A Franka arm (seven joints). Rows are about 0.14 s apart.
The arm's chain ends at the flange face. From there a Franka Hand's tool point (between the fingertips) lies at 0.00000 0.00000 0.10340 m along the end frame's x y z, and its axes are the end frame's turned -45 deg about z.
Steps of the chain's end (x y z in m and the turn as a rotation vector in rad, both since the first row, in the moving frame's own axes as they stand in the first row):
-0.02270, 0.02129, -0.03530, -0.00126, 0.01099, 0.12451
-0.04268, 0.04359, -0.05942, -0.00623, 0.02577, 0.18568
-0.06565, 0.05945, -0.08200, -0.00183, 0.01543, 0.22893
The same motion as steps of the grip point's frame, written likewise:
-0.03045, -0.00006, -0.03531, -0.00866, 0.00688, 0.12451
-0.05980, 0.00310, -0.05946, -0.02263, 0.01382, 0.18568
-0.08762, -0.00302, -0.08201, -0.01220, 0.00962, 0.22893

